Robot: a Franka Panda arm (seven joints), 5 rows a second.
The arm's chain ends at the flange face. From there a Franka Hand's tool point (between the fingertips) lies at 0.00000 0.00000 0.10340 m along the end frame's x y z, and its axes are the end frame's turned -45 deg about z.
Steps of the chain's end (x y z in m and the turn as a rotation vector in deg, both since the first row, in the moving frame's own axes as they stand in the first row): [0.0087, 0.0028, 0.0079, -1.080, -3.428, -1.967]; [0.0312, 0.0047, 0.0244, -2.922, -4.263, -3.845]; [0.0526, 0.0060, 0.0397, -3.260, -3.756, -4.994]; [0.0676, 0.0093, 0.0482, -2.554, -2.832, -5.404]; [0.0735, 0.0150, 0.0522, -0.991, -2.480, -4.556]
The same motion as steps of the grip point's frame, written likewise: [-0.0016, 0.0052, 0.0077, 1.660, -3.188, -1.967]; [0.0095, 0.0240, 0.0240, 0.948, -5.081, -3.845]; [0.0240, 0.0412, 0.0393, 0.351, -4.961, -4.994]; [0.0343, 0.0543, 0.0480, 0.197, -3.808, -5.404]; [0.0369, 0.0609, 0.0521, 1.053, -2.454, -4.556]
